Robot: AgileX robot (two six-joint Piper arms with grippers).
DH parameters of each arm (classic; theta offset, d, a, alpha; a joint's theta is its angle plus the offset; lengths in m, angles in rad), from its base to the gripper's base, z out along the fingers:
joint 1: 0 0.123 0 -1.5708
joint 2: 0.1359 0 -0.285 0
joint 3: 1.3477 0 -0.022 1.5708
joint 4: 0 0.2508 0 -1.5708
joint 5: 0 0 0.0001 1.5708
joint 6: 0 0.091 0 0
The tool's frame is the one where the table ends.
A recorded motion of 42 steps. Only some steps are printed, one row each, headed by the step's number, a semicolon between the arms.
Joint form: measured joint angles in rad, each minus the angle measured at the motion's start. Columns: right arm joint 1, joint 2, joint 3, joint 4, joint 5, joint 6; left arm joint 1, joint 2, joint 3, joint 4, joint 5, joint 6.
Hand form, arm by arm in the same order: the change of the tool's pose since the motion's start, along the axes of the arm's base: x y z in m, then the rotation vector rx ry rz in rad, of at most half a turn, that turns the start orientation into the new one. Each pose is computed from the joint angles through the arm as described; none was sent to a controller.
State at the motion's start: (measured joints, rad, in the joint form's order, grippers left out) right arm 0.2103 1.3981 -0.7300 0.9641 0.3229 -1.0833; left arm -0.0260 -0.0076 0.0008 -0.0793 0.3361 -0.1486
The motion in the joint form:
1: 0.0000 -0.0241 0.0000 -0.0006 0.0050 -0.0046; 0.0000 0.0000 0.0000 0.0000 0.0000 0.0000
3: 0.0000 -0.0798 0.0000 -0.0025 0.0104 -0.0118; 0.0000 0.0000 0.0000 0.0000 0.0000 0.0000
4: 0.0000 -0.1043 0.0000 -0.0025 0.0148 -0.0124; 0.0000 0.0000 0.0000 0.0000 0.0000 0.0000
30: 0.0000 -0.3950 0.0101 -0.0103 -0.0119 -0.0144; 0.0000 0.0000 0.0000 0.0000 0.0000 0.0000
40: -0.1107 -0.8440 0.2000 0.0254 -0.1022 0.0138; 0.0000 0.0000 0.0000 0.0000 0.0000 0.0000
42: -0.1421 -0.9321 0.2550 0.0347 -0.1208 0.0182; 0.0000 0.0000 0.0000 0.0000 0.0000 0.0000
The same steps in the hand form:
1: -0.0029 -0.0003 0.0064 0.0032 -0.0223 0.0068; 0.0000 0.0000 0.0000 0.0000 0.0000 0.0000
3: -0.0097 -0.0014 0.0212 0.0100 -0.0766 0.0162; 0.0000 0.0000 0.0000 0.0000 0.0000 0.0000
4: -0.0130 -0.0018 0.0275 0.0158 -0.0980 0.0197; 0.0000 0.0000 0.0000 0.0000 0.0000 0.0000
30: -0.0599 -0.0138 0.0944 0.0580 -0.3919 0.0025; 0.0000 0.0000 0.0000 0.0000 0.0000 0.0000
40: -0.1471 -0.0521 0.1094 0.1231 -0.6878 -0.2019; 0.0000 0.0000 0.0000 0.0000 0.0000 0.0000
42: -0.1623 -0.0582 0.1016 0.1293 -0.7303 -0.2507; 0.0000 0.0000 0.0000 0.0000 0.0000 0.0000

